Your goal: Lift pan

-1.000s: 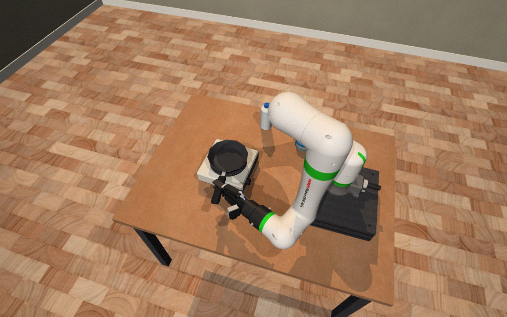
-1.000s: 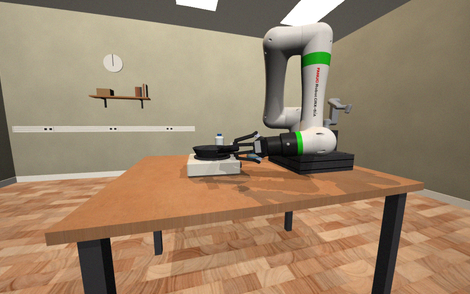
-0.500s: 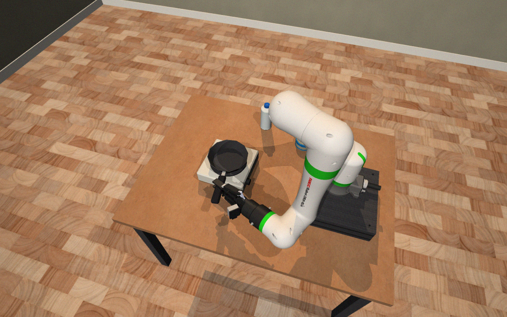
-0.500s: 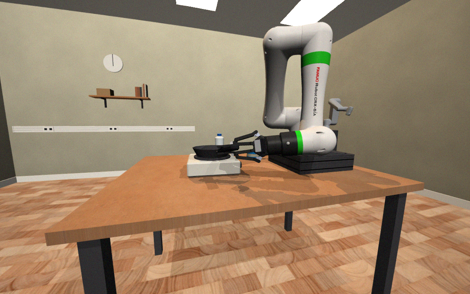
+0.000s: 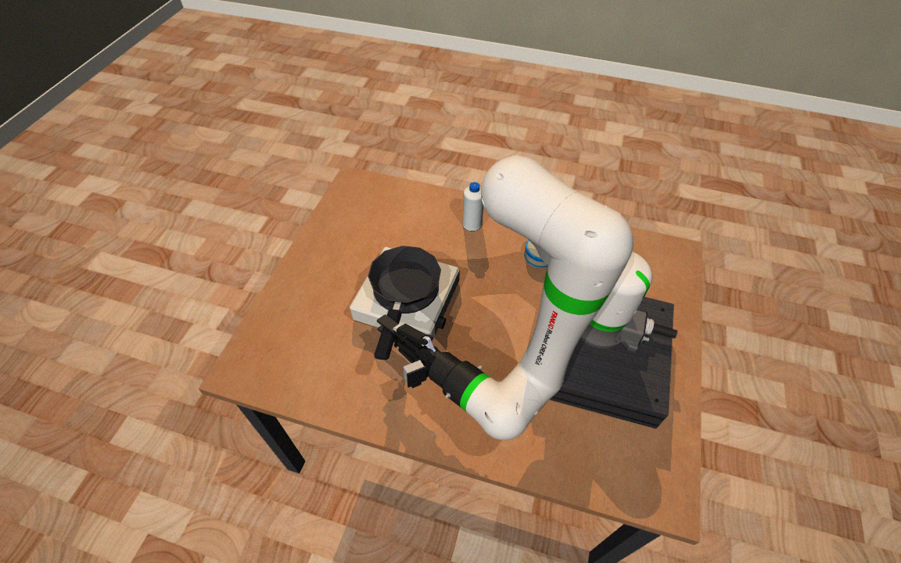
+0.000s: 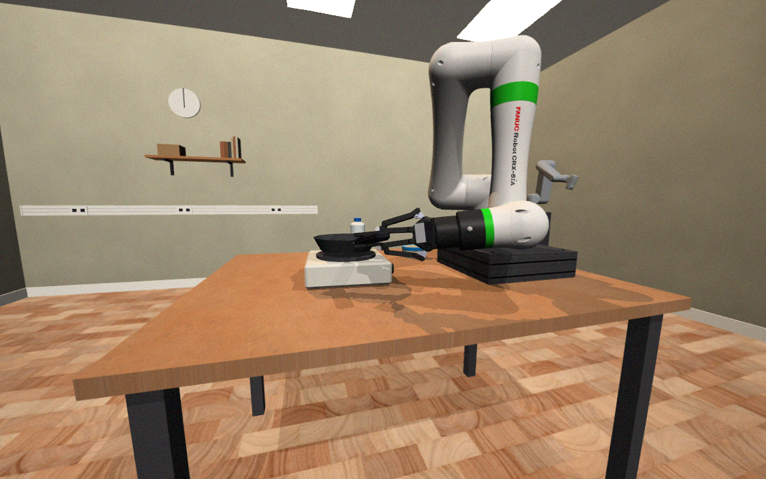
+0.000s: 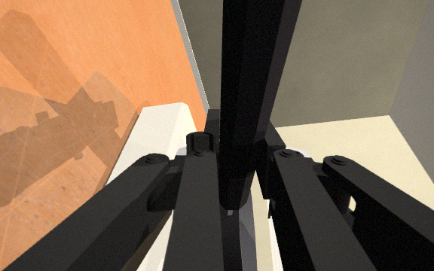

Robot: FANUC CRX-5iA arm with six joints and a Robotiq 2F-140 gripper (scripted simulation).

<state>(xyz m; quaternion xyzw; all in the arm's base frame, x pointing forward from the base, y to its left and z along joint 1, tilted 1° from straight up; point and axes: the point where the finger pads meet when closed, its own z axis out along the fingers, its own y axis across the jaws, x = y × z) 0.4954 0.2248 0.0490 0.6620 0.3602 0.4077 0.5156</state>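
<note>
My gripper is now 130 mm to the left of the black pan, 30 mm short of it and 30 mm above it. From my hand the other things lie so: white hot plate: 180 mm to the right, 110 mm below, 20 mm ahead; white roll: 480 mm to the right, 290 mm behind, 120 mm below.
</note>
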